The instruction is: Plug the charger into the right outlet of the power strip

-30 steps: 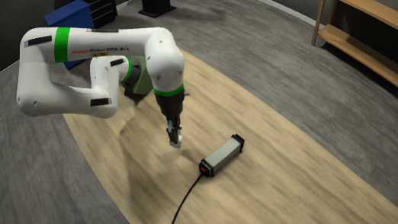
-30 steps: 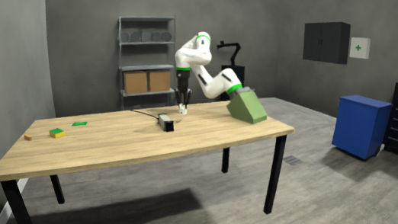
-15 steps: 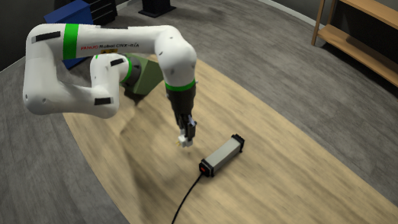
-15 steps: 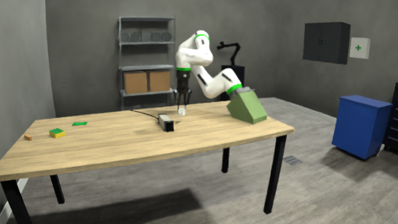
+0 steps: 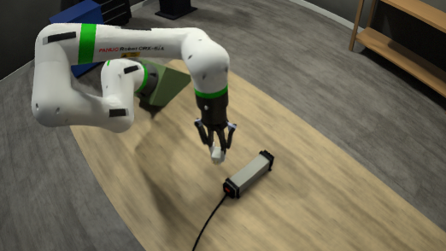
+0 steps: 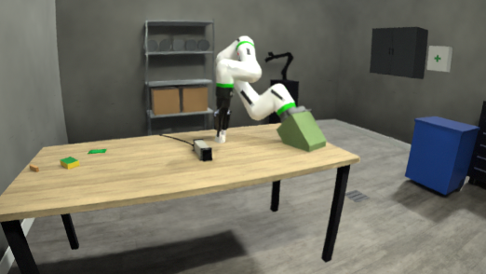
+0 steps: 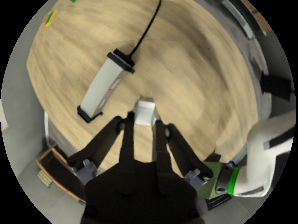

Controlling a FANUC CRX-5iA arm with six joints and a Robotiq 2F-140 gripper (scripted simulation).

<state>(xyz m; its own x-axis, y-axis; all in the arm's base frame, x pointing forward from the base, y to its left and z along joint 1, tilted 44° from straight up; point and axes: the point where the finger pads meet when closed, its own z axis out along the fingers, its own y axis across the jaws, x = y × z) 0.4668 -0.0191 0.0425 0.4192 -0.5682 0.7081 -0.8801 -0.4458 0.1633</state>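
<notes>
Now: the white charger 1 cm ahead of my hand, 1 cm to the right of it and 1 cm below it. Round my hand: power strip: 13 cm ahead, 2 cm to the left, 5 cm below; then yellow-green sponge: 81 cm ahead, 12 cm to the right, 6 cm below; then flat green piece: 66 cm ahead, 28 cm to the right, 8 cm below.
</notes>
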